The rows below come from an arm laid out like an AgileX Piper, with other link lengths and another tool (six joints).
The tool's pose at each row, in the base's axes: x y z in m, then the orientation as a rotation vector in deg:
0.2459, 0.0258, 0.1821, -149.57, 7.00, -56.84
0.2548, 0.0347, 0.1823, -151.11, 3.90, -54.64
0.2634, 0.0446, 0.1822, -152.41, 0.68, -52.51
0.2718, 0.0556, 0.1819, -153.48, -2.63, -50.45
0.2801, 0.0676, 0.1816, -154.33, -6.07, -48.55
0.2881, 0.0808, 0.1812, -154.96, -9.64, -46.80
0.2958, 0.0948, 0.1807, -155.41, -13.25, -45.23
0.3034, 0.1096, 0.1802, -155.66, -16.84, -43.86
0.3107, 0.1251, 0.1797, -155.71, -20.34, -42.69
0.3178, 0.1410, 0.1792, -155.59, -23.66, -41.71
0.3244, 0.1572, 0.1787, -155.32, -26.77, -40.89
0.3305, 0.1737, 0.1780, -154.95, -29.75, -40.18
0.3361, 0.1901, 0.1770, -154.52, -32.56, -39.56
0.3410, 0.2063, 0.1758, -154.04, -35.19, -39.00
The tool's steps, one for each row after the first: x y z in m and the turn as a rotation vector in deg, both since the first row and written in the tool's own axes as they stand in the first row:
0.0050, -0.0080, 0.0083, 0.04, -2.15, -1.96
0.0095, -0.0169, 0.0168, 0.22, -4.22, -3.97
0.0134, -0.0268, 0.0257, 0.53, -6.18, -6.00
0.0171, -0.0376, 0.0348, 0.94, -8.01, -8.11
0.0202, -0.0495, 0.0442, 1.47, -9.71, -10.29
0.0229, -0.0621, 0.0536, 2.05, -11.26, -12.52
0.0253, -0.0755, 0.0632, 2.70, -12.63, -14.74
0.0274, -0.0895, 0.0728, 3.40, -13.82, -16.90
0.0292, -0.1040, 0.0824, 4.14, -14.84, -18.97
0.0306, -0.1187, 0.0917, 4.90, -15.70, -20.90
0.0315, -0.1337, 0.1010, 5.67, -16.45, -22.76
0.0318, -0.1484, 0.1100, 6.43, -17.11, -24.52
0.0315, -0.1630, 0.1187, 7.16, -17.71, -26.17

